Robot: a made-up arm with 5 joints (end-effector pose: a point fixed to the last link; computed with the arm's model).
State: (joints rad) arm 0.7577 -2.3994 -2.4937 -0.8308 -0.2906
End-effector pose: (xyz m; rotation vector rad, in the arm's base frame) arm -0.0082 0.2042 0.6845 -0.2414 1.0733 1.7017
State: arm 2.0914 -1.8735 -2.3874 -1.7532 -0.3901
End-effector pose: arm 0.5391 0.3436 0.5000 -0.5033 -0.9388 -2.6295
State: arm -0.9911 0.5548 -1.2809 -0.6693 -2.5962
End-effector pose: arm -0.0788 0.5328 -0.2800 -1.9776 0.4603 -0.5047
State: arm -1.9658 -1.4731 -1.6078 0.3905 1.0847
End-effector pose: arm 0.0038 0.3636 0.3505 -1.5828 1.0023 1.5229
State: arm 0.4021 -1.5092 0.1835 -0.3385 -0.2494
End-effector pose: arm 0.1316 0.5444 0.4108 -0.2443 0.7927 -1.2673
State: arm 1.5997 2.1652 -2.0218 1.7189 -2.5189
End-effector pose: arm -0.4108 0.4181 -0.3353 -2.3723 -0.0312 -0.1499
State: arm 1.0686 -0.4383 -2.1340 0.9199 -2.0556
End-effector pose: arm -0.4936 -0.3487 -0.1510 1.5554 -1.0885 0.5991
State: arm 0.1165 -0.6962 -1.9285 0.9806 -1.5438
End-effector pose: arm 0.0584 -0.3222 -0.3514 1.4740 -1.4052 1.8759
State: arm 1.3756 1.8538 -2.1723 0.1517 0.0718
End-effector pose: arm 0.0959 0.2908 0.4763 -0.1721 1.2019 -0.2880
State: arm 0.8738 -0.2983 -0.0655 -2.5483 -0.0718
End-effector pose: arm 0.1252 0.0537 -0.1499 -0.4039 -2.8362 0.2497
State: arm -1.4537 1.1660 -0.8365 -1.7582 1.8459
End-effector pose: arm -0.3509 -0.3099 0.1280 1.5005 0.1895 -0.2715
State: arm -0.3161 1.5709 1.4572 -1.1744 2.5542
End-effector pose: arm 0.4378 -0.0074 0.4353 -0.3314 1.6027 0.4290
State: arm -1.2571 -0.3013 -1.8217 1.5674 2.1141
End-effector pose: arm 0.2797 -0.0766 -0.5168 0.0021 -2.8296 -0.0132
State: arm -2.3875 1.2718 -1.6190 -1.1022 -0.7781
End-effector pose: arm -0.2920 0.3676 -0.0873 -0.3046 -1.1985 -0.4218
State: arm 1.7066 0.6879 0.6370 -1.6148 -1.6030
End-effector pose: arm 0.4235 -0.0895 0.7338 -0.2175 -0.3236 -3.0589
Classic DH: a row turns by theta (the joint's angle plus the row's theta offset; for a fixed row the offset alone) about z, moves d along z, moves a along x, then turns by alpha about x. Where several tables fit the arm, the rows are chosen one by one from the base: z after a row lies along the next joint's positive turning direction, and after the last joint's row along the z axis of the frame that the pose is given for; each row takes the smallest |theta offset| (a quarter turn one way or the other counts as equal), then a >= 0, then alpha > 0; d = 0 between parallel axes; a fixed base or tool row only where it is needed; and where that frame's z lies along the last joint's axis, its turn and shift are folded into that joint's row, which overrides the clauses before.
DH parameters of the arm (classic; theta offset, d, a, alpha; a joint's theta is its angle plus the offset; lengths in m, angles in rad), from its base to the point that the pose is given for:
base (fixed): 0 0.124 0 -1.5708
joint 1: 0 0.073 -0.094 1.5708
joint 2: 0.7012 0 -0.1597 0
joint 3: -0.7012 -0.066 -0.007 1.5708
joint 4: -1.5708 -0.151 0.083 -1.5708
joint 5: 1.5708 -0.397 0.052 -1.5708
tool (fixed): -1.5708 0.372 0 0

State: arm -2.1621 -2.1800 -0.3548 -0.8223 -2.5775
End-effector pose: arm -0.2528 0.3164 0.6160 0.0803 0.0410 -0.4009
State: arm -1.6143 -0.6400 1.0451 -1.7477 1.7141
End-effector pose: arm -0.3314 -0.1513 -0.0743 1.3083 0.0560 -0.1374
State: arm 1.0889 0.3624 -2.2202 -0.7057 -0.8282
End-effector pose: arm 0.4121 0.0186 -0.0368 -0.7771 1.9965 -1.4249
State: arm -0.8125 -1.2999 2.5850 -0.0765 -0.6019
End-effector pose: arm -0.6121 -0.0953 -0.2925 -1.0676 -0.9944 0.9850
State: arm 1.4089 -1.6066 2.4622 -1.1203 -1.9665
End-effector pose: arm 0.0358 0.1873 0.9714 -0.5452 0.3888 2.6522
